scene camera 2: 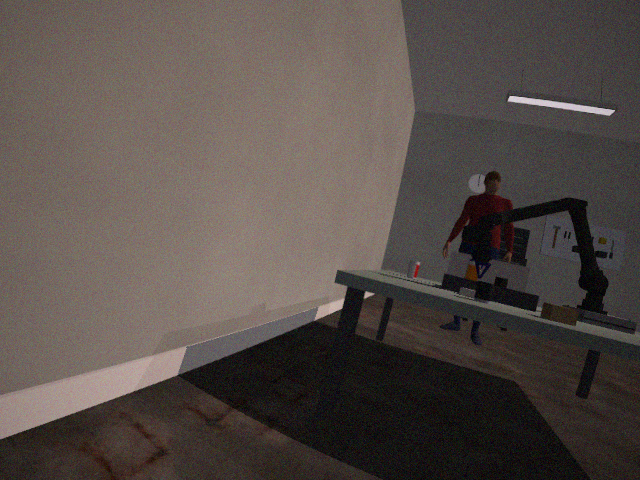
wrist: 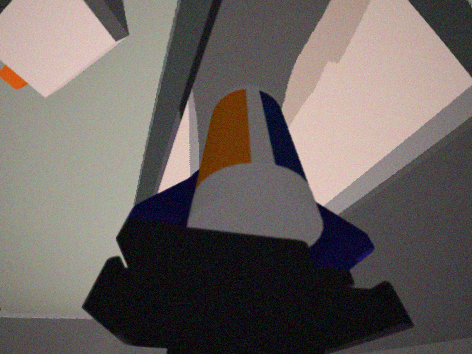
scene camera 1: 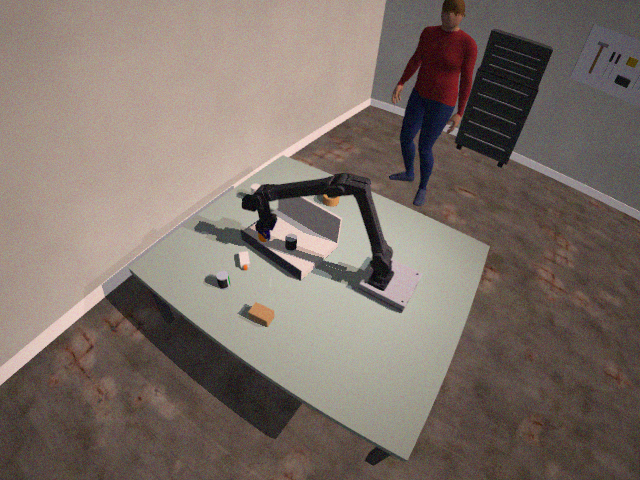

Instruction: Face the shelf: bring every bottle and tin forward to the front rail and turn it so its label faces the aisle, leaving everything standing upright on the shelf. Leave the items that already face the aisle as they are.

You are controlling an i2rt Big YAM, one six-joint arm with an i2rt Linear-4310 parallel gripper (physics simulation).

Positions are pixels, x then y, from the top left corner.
Scene:
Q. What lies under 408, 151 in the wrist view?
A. A shelf.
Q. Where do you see a white bottle with orange cap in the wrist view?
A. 50, 50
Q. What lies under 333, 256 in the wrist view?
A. My gripper.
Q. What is my gripper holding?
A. A navy and orange tin.

